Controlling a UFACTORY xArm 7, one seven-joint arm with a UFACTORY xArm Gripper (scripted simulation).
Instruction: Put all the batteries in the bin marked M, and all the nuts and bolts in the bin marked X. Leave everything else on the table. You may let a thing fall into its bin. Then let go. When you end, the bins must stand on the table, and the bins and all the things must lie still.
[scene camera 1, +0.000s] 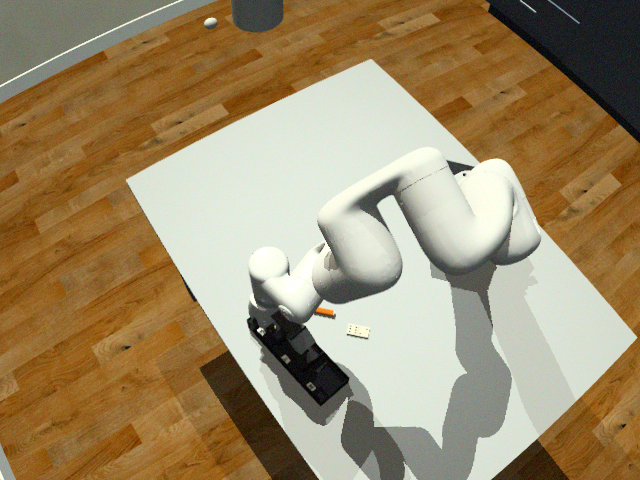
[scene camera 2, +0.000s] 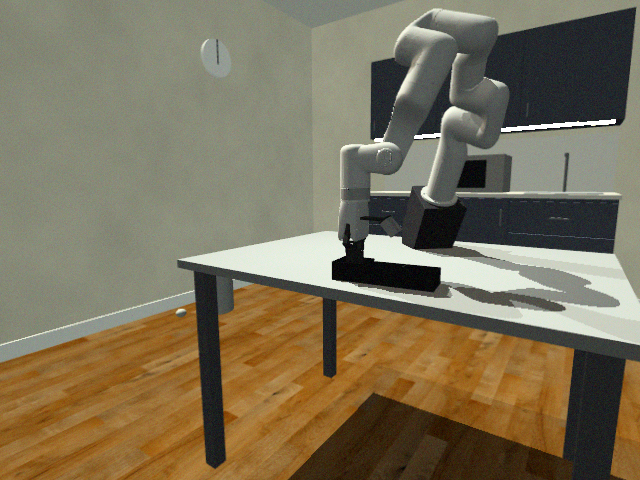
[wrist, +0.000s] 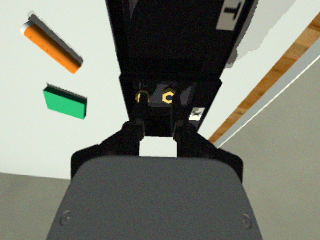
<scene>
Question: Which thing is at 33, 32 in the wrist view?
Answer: An orange battery.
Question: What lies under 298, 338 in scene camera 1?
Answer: My gripper.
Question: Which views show the green block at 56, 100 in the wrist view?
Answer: The wrist view only.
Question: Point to my gripper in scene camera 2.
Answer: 354, 266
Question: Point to my gripper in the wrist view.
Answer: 159, 103
</scene>
